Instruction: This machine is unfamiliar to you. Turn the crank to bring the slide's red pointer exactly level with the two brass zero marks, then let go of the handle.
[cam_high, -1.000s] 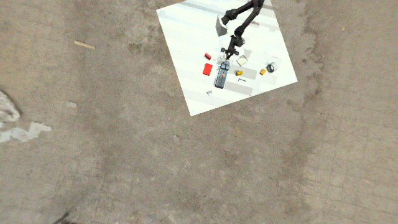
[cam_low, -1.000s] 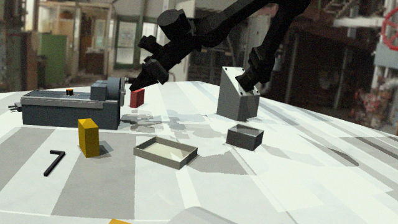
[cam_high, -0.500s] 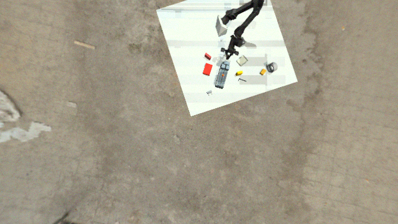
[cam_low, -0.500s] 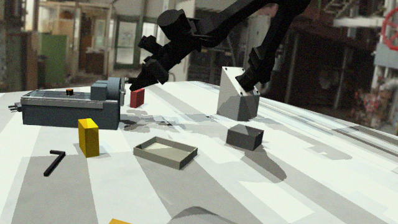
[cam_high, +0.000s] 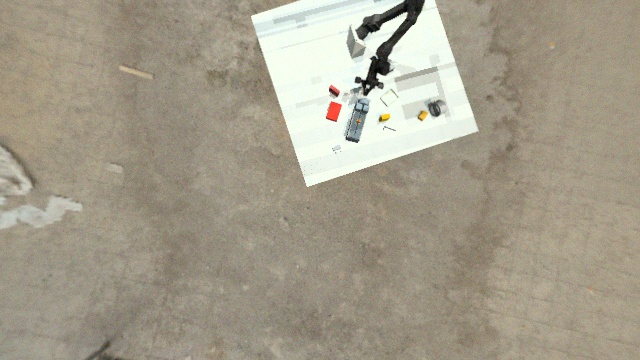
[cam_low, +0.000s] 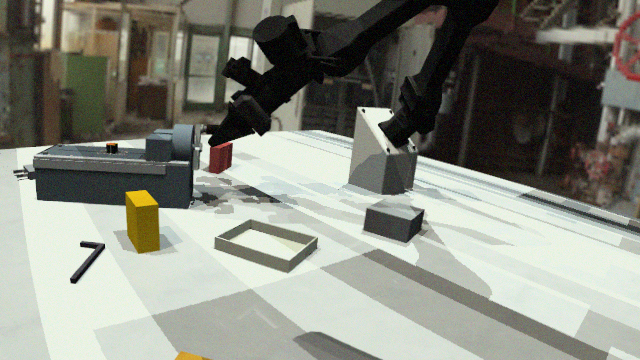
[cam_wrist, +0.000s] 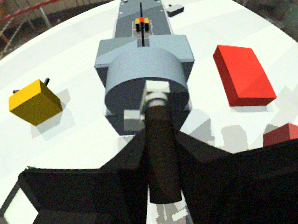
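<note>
The dark crank handle lies 20 mm above my gripper tip, 10 mm to the left of it and 10 mm behind it. Also, from my gripper tip: red pointer (130 mm ahead, 110 mm to the right, 10 mm below); shallow grey tray (190 mm to the left, 90 mm below, 60 mm ahead); yellow block (180 mm ahead, 90 mm to the left, 70 mm below).
</note>
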